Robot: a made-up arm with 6 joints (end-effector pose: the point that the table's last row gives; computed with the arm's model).
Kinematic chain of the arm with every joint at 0, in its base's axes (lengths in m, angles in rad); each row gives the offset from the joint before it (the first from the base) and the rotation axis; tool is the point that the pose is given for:
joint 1: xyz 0 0 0.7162 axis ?
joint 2: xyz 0.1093 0 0 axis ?
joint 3: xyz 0 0 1.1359 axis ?
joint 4: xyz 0 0 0.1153 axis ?
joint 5: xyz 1.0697 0 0 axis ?
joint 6: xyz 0.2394 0 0 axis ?
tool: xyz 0 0 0
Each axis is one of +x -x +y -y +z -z.
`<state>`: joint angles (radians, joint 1 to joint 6).
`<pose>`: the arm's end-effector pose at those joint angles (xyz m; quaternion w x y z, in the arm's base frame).
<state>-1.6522 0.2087 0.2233 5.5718 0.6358 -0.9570</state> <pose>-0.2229 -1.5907 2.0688 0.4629 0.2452 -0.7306 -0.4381</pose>
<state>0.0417 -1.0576 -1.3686 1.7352 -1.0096 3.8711</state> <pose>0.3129 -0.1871 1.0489 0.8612 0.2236 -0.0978 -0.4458</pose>
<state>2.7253 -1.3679 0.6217 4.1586 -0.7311 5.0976</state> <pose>1.4934 -0.8089 2.0041 0.8034 0.1577 -0.4127 -0.3992</pose>
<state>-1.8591 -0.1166 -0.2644 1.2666 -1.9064 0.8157</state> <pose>-0.4809 -0.8631 1.7455 0.0234 0.3462 0.8971 -0.2734</pose>
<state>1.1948 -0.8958 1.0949 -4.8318 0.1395 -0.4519</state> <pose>-0.5519 -1.3079 2.5706 0.5741 0.1711 -0.7987 -0.0571</pose>
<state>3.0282 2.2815 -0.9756 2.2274 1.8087 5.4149</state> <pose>0.0122 -0.1869 0.1185 0.3425 0.4346 -0.8329 -0.0097</pose>
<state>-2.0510 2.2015 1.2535 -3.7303 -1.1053 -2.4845</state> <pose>-1.0069 -1.6759 -0.7388 0.2719 -0.0783 0.1463 -0.9479</pose>
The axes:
joint 1: +z
joint 2: +y
joint 3: -y
joint 4: -x
joint 5: -y
joint 6: -x

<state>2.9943 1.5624 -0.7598 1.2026 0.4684 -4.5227</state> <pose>-0.4913 -0.0290 -0.3173 0.8433 0.0234 0.4440 -0.3020</pose>
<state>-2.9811 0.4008 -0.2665 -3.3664 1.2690 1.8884</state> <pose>-1.3562 -0.2712 0.9716 0.4201 -0.7138 0.3610 0.4285</pose>
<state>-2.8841 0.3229 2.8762 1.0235 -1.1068 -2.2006</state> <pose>0.4480 0.3070 2.4432 0.3210 -0.5957 -0.7220 -0.1444</pose>
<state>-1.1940 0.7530 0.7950 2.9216 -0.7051 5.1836</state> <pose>0.7507 -1.9891 1.8641 0.2887 -0.6971 0.2815 -0.5928</pose>
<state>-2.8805 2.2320 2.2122 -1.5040 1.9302 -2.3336</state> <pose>-1.9838 -0.2986 0.1294 0.2989 -0.6778 -0.6321 0.2275</pose>
